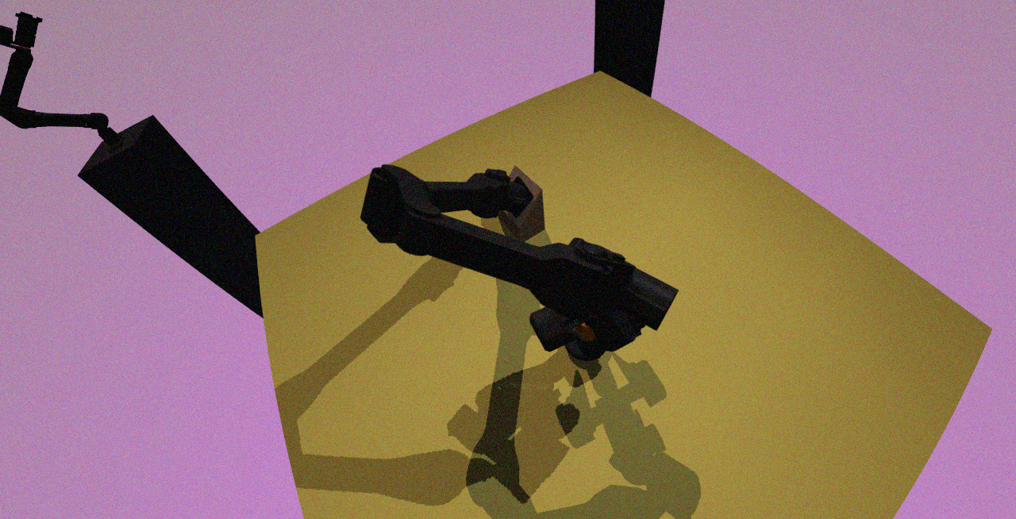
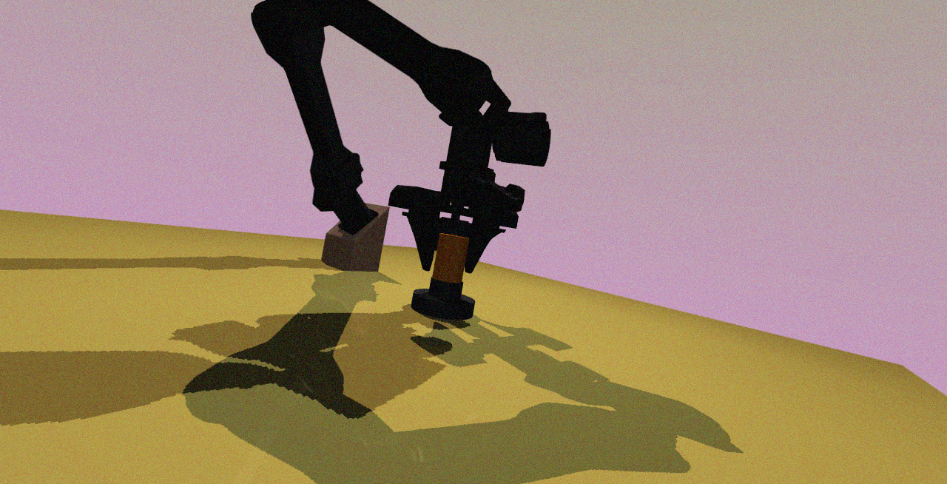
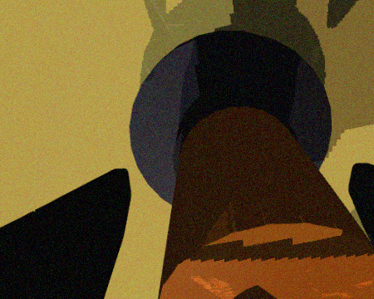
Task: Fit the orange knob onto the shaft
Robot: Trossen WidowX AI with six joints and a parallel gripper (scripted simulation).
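My gripper tip is now 20 mm below the orange knob. Also, from my gripper tip: dark pedestal: 20 mm below.
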